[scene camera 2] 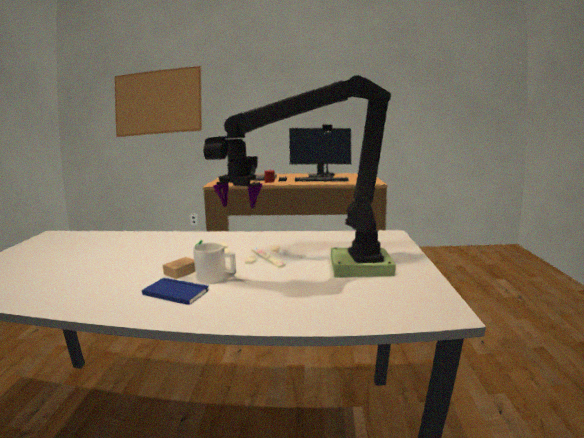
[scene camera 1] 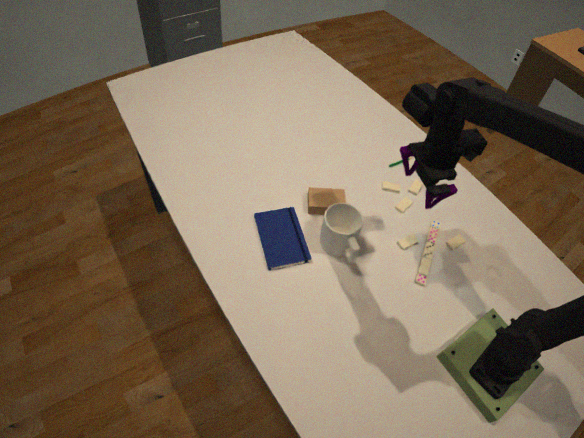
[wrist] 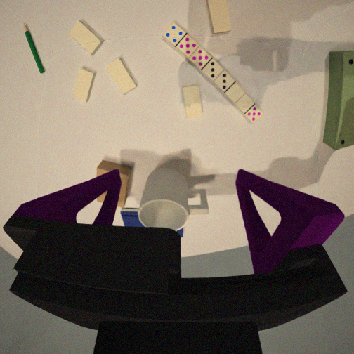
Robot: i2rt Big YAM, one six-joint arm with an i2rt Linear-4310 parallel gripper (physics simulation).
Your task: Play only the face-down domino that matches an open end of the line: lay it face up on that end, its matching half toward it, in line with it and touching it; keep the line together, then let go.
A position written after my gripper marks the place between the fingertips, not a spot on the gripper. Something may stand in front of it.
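Observation:
White mug [scene camera 1: 342, 223], [scene camera 2: 210, 267]. Brown block [scene camera 1: 319, 199]. Blue notebook [scene camera 1: 282, 239], [scene camera 2: 182, 292]. My gripper [scene camera 1: 418, 191], [scene camera 2: 238, 207], [wrist: 178, 175].

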